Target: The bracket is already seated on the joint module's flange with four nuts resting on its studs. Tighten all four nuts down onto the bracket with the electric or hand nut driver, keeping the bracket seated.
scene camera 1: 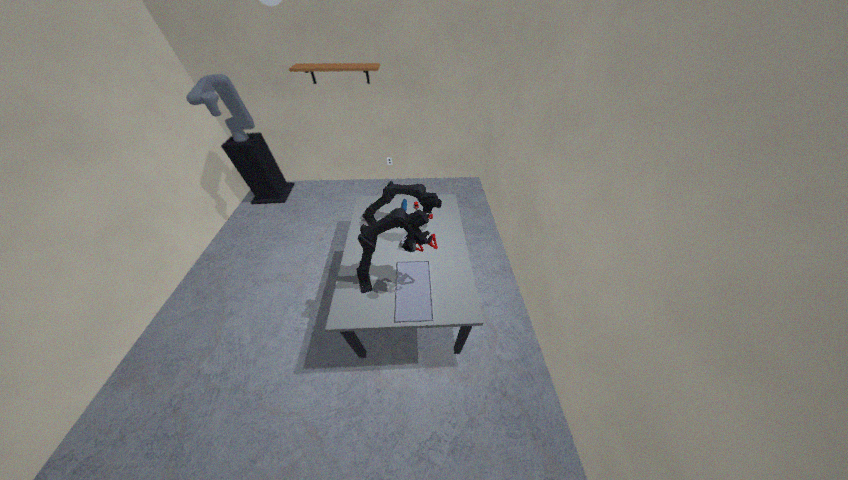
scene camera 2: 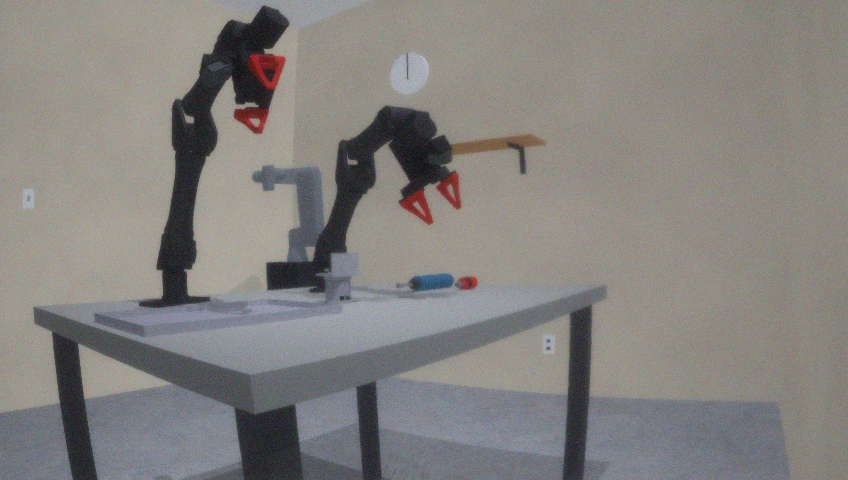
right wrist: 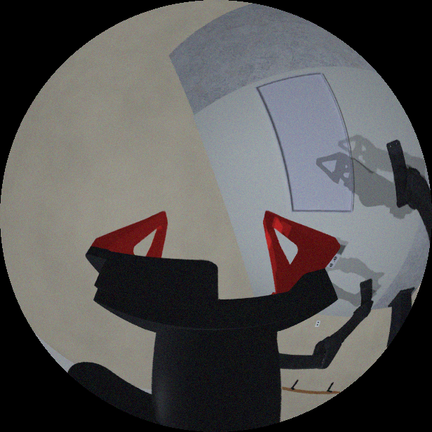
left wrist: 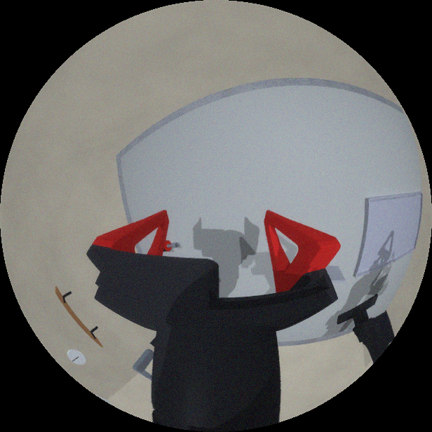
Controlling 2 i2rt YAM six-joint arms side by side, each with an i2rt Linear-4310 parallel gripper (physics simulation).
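Frame: origin at the left arm's base, x right, y ahead, z up, level; centimetres.
Where they show: left gripper, fingertip midpoint: [scene camera 1: 432, 212] [scene camera 2: 445, 216]; right gripper, fingertip midpoint: [scene camera 1: 429, 249] [scene camera 2: 264, 111]; left arm's base, origin of the base link: [scene camera 1: 370, 220]; right arm's base, origin of the base link: [scene camera 1: 364, 279] [scene camera 2: 175, 303].
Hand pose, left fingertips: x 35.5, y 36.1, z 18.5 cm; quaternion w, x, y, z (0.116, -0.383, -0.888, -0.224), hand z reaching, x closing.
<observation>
Each offset is from my left fingertips to the top centre of the thing. Level surfaces: height alone.
The pale joint module {dy -24.1, dx +3.6, dz -11.1 cm} [scene camera 2: 338, 289] stands on the table with the bracket [scene camera 2: 345, 263] on top, its square plate upright. The nuts are too small to make out. A blue-handled driver {dy -7.3, dx -31.6, dz -14.4 cm} [scene camera 2: 432, 281] [scene camera 1: 404, 205] lies on its side to the right of the module in scene camera 2. A red driver {dy +3.7, dx -29.1, dz -15.1 cm} [scene camera 2: 467, 283] [scene camera 1: 416, 204] [left wrist: 167, 245] lies beyond it, partly hidden by a finger in the left wrist view. My left gripper [scene camera 2: 445, 215] [left wrist: 216, 215] is open and empty, high above the drivers. My right gripper [scene camera 2: 264, 110] [right wrist: 215, 216] [scene camera 1: 428, 249] is open and empty, higher up.
A shallow pale tray {dy -38.5, dx +36.8, dz -16.9 cm} [scene camera 1: 412, 297] [scene camera 2: 142, 328] [right wrist: 312, 130] lies on the table {dz -18.5 cm} [scene camera 1: 455, 285] [scene camera 2: 321, 350], near the right arm's base. A grey arm [scene camera 1: 229, 98] on a black pedestal [scene camera 1: 257, 166] stands away from the table. A wooden shelf [scene camera 1: 334, 67] [scene camera 2: 496, 144] is on the wall.
</observation>
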